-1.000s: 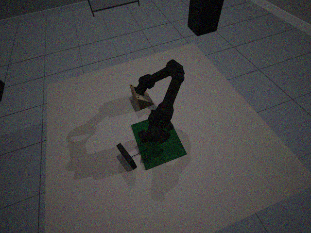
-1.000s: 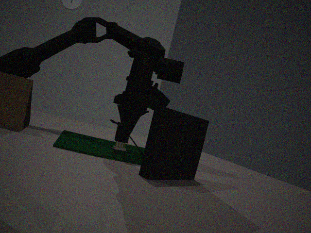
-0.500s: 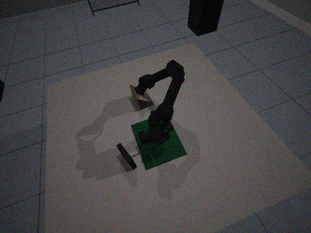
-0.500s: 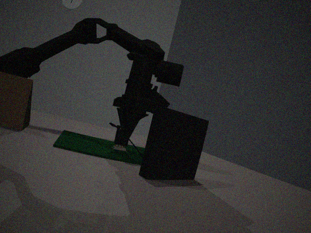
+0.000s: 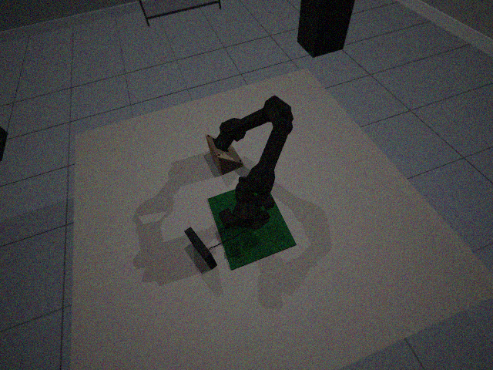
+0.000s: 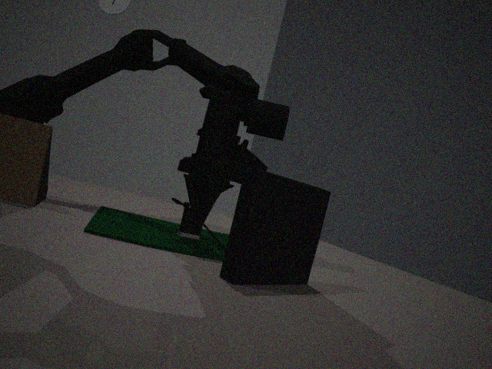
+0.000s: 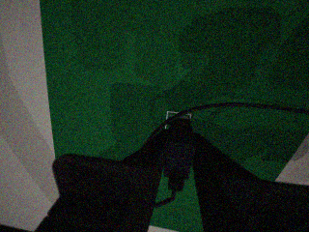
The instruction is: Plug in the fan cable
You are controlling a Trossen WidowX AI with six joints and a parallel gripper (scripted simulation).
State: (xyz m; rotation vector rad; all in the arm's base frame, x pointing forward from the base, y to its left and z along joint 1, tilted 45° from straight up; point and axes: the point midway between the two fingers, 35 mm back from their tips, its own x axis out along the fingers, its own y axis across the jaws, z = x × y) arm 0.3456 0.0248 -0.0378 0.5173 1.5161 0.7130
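Right now my gripper tip is 1 cm past the black plug. Also, from my gripper tip: green board 4 cm below, 1 cm to the left, 1 cm behind; then white four-pin fan header 3 cm below, 1 cm behind; then black fan 18 cm to the right, 5 cm ahead, 3 cm above.
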